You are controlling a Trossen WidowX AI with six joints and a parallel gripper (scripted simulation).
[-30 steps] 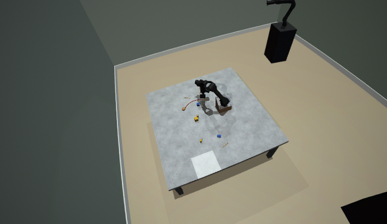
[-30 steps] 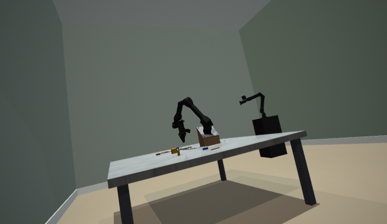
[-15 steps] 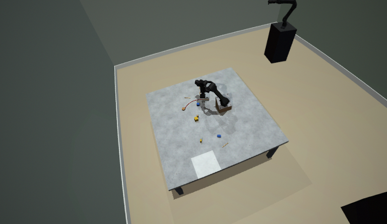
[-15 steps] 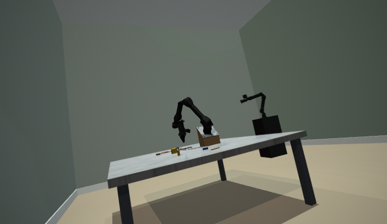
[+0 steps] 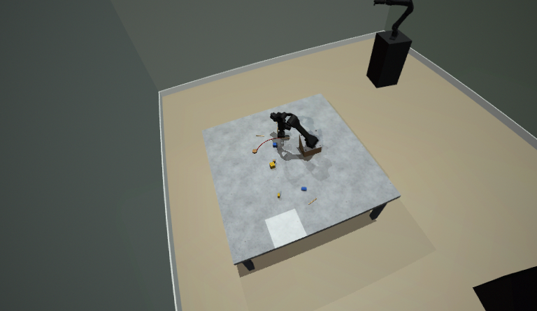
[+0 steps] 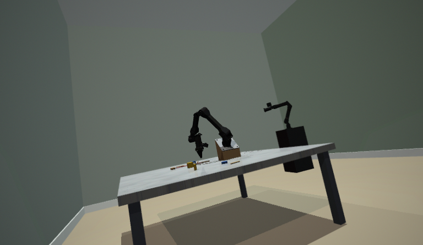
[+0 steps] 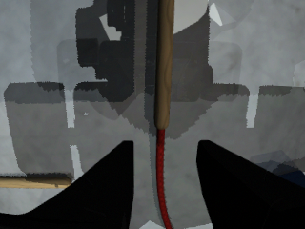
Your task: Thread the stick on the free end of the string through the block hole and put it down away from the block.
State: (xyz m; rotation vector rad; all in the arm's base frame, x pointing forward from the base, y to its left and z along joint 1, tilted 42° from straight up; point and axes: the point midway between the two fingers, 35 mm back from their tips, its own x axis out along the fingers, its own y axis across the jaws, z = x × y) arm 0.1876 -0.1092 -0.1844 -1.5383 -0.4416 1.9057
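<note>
The thin wooden stick lies 2 cm behind my gripper tip, 1 cm to the left of it and 4 cm below it. Also, from my gripper tip: round wooden button (27 cm ahead, 9 cm to the left, 3 cm below); blue cube (8 cm ahead, 7 cm to the left, 3 cm below).
</note>
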